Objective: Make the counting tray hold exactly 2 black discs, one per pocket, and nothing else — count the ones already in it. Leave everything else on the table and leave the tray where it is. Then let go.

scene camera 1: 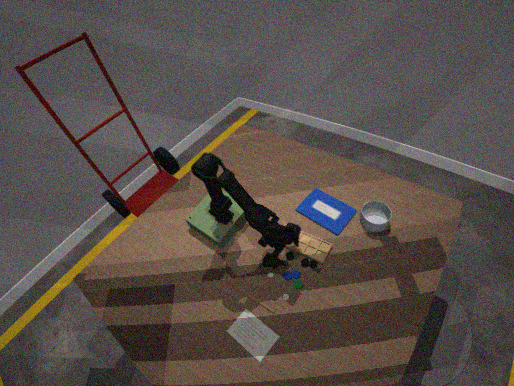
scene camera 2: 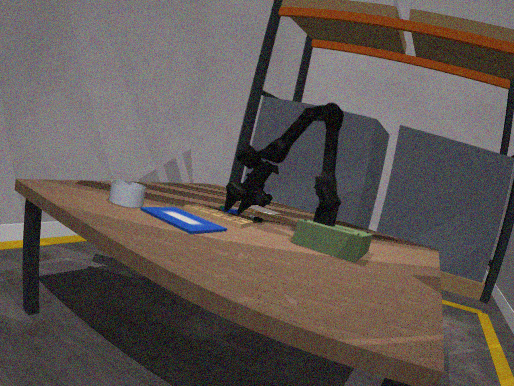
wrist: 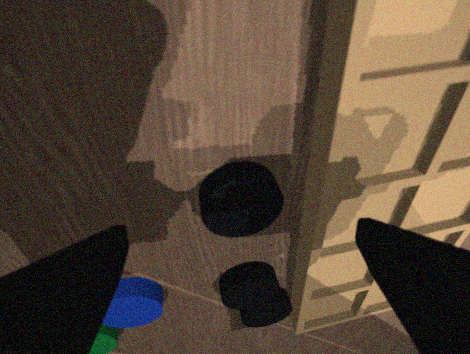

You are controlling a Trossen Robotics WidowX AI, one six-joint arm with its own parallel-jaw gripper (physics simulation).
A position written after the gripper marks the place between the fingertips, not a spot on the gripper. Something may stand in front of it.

Note:
The gripper (scene camera 2: 231,212) is open, holding nothing. Also in view: a tan counting tray (scene camera 1: 310,246). On the table rests a grey bowl (scene camera 2: 124,193).
The tan counting tray also shows in the wrist view (wrist: 383,144). The grey bowl is seen too in scene camera 1 (scene camera 1: 375,215). The gripper is seen too in the wrist view (wrist: 244,232). The wrist view misses the grey bowl: it is out of frame.

